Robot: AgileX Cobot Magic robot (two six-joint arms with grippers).
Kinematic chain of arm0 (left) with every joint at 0, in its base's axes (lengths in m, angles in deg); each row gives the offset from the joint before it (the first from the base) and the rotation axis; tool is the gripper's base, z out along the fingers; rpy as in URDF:
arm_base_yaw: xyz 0 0 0.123 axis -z
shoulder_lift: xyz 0 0 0 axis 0.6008 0.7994 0
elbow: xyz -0.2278 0.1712 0.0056 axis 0.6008 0.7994 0
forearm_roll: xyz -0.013 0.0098 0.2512 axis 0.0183 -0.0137 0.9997
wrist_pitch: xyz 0 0 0 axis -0.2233 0.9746 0.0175
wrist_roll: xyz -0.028 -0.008 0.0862 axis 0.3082 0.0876 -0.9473
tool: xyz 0 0 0 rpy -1.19 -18.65 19.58
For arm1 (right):
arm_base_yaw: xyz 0 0 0.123 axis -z
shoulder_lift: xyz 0 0 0 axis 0.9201 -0.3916 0
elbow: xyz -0.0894 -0.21 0.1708 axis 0.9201 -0.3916 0
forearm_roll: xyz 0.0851 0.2 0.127 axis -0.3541 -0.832 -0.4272
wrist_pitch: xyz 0 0 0 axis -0.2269 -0.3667 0.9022
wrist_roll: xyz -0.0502 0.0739 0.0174 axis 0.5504 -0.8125 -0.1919
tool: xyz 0 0 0 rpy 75.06 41.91 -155.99
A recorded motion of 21 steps. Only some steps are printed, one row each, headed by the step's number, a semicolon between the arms.
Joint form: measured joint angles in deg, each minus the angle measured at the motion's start. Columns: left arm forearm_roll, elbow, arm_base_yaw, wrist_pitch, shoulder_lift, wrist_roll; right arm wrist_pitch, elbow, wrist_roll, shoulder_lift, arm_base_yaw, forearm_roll.
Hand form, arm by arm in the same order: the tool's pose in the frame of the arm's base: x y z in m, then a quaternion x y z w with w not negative. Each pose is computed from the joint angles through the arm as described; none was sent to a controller.
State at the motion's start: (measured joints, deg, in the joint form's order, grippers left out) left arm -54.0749 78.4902 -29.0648 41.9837 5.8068 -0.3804; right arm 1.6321 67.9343 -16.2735 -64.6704 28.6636 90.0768
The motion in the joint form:
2: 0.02 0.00 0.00 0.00 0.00 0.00; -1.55 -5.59 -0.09 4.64 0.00 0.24
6: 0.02 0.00 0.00 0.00 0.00 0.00; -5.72 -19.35 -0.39 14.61 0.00 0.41
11: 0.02 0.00 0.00 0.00 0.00 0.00; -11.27 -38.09 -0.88 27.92 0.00 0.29
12: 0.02 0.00 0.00 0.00 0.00 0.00; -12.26 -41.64 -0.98 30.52 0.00 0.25
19: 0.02 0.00 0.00 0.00 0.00 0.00; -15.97 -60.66 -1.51 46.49 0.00 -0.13
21: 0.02 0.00 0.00 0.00 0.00 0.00; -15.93 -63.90 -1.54 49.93 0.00 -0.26
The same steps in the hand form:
2: 0.0510 -0.0097 0.1704 0.08570 0.80457 -0.03561 0.58656; 0.2592 0.1978 0.4987 -0.30670 0.80088 0.12033 0.50005
6: 0.0510 -0.0097 0.1704 0.08570 0.80457 -0.03561 0.58656; 0.2272 0.1727 0.4866 -0.30645 0.79911 0.12131 0.50279
11: 0.0510 -0.0097 0.1704 0.08570 0.80457 -0.03561 0.58656; 0.1841 0.1393 0.4541 -0.30589 0.79880 0.12529 0.50264
12: 0.0510 -0.0097 0.1704 0.08570 0.80457 -0.03561 0.58656; 0.1756 0.1328 0.4463 -0.30561 0.79873 0.12628 0.50267
19: 0.0510 -0.0097 0.1704 0.08570 0.80457 -0.03561 0.58656; 0.1240 0.0929 0.3987 -0.30189 0.79706 0.13369 0.50565
21: 0.0510 -0.0097 0.1704 0.08570 0.80457 -0.03561 0.58656; 0.1130 0.0844 0.3895 -0.30107 0.79662 0.13522 0.50643

